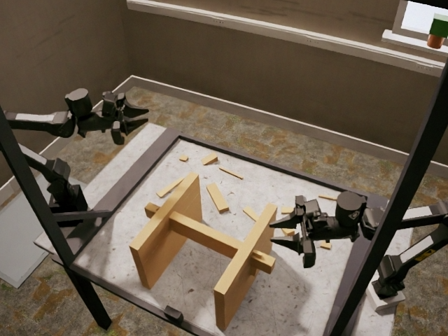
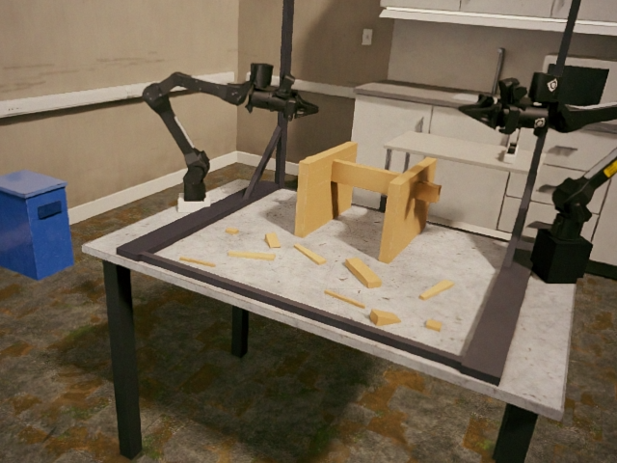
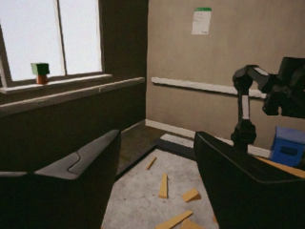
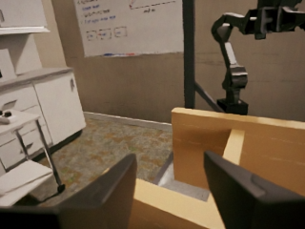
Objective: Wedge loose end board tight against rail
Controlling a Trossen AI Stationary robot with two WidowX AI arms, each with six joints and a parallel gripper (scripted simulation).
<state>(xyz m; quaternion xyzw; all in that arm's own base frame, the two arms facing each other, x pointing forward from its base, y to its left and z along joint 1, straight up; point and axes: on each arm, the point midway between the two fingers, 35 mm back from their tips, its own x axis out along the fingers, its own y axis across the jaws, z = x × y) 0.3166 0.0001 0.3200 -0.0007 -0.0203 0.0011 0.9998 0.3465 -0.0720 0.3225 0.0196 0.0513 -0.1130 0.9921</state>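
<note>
Right now my right hand is 340 mm above the small block and 260 mm short of it. From my right hand the other things lie so: thin strip 490 mm ahead, 350 mm below, 270 mm to the left; then flat block 340 mm below, 340 mm ahead, 290 mm to the left; then rail 230 mm to the left, 180 mm below, 50 mm ahead.
</note>
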